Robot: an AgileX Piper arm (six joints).
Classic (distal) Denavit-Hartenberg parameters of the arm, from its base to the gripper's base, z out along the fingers. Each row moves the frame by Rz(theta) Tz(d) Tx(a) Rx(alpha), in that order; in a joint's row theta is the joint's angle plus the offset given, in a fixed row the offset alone. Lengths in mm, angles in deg.
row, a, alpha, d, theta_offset
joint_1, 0, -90, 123, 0
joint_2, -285.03, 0, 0, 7.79
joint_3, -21.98, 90, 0, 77.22
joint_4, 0, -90, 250.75, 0
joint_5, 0, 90, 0, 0
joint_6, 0, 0, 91, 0
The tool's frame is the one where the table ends.
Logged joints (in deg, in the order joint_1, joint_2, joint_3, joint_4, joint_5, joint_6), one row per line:
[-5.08, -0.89, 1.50, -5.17, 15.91, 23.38]
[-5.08, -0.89, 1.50, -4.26, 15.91, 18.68]
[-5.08, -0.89, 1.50, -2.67, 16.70, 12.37]
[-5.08, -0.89, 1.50, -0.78, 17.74, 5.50]
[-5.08, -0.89, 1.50, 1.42, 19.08, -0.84]
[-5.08, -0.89, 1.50, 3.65, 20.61, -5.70]
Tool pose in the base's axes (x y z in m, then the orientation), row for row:
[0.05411, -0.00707, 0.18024, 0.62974, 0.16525, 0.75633, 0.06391]
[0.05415, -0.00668, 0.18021, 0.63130, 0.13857, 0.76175, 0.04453]
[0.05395, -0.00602, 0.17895, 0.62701, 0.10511, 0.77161, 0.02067]
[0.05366, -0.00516, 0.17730, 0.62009, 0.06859, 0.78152, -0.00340]
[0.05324, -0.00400, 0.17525, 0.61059, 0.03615, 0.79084, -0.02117]
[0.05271, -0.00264, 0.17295, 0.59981, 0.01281, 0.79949, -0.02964]
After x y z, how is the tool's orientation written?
As a quaternion, w x y z.
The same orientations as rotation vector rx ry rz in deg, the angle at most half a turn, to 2 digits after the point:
[21.69, 99.25, 8.39]
[18.17, 99.90, 5.84]
[13.81, 101.37, 2.72]
[9.04, 102.96, -0.45]
[4.78, 104.59, -2.80]
[1.70, 106.20, -3.94]

